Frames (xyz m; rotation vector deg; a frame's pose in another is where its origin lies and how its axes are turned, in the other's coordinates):
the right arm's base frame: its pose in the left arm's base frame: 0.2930 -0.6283 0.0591 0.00 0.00 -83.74
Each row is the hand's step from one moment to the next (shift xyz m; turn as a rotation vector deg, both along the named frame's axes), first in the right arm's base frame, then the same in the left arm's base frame.
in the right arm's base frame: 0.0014 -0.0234 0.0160 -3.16 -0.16 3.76
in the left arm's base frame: -0.0231 -0.0039 0.0160 -0.50 3.12 3.76
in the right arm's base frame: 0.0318 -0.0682 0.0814 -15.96 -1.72 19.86
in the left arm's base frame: -0.0643 -0.0390 0.0814 -3.45 15.68 19.86
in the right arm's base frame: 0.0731 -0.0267 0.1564 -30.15 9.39 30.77
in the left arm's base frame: -0.0186 -0.0756 0.1564 6.05 30.99 30.77
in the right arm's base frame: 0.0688 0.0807 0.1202 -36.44 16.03 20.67
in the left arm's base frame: 0.0877 -0.0596 0.1202 11.96 37.97 20.67
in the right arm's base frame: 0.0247 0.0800 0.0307 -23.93 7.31 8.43
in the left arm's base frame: 0.0822 -0.0158 0.0307 4.66 24.58 8.43
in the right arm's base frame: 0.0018 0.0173 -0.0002 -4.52 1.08 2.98
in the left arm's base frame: 0.0174 0.0001 -0.0002 0.58 4.61 2.98
